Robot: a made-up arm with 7 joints. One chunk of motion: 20 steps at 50 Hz.
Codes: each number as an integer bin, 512 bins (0 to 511) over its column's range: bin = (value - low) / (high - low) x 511, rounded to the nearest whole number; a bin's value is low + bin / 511 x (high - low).
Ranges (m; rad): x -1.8..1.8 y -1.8..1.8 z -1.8..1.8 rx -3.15..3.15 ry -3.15..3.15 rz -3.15..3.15
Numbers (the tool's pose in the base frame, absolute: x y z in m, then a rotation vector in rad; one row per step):
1: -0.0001 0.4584 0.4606 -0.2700 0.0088 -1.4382
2: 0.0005 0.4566 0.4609 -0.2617 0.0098 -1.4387
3: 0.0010 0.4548 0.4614 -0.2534 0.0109 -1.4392
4: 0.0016 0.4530 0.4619 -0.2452 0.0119 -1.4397
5: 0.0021 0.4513 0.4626 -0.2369 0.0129 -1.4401
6: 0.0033 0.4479 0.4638 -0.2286 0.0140 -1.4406
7: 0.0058 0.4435 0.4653 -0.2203 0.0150 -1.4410
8: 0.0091 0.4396 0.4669 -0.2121 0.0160 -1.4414
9: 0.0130 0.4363 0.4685 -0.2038 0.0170 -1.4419
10: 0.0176 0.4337 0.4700 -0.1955 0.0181 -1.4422
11: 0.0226 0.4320 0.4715 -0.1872 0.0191 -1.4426
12: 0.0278 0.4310 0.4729 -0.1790 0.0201 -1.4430
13: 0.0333 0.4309 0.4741 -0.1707 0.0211 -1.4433
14: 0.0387 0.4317 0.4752 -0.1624 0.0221 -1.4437
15: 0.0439 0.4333 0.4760 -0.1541 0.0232 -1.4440
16: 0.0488 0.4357 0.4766 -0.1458 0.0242 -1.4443
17: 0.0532 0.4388 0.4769 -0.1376 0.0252 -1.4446
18: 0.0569 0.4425 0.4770 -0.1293 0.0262 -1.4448
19: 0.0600 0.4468 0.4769 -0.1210 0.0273 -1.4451
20: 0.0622 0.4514 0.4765 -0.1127 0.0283 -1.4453
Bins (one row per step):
1: 255 321 321 234 256 139
2: 256 320 321 234 256 139
3: 256 320 321 235 256 139
4: 256 320 321 236 256 139
5: 256 320 321 236 257 139
6: 256 319 321 237 257 139
7: 256 318 322 238 257 139
8: 257 318 322 238 257 139
9: 257 317 322 239 257 139
10: 258 317 322 240 257 139
11: 259 317 322 240 257 138
12: 259 317 323 241 257 138
13: 260 317 323 242 257 138
14: 261 317 323 242 257 138
15: 262 317 323 243 257 138
16: 262 317 323 244 257 138
17: 263 318 323 244 258 138
18: 264 318 323 245 258 138
19: 264 319 323 246 258 138
20: 264 320 323 246 258 138

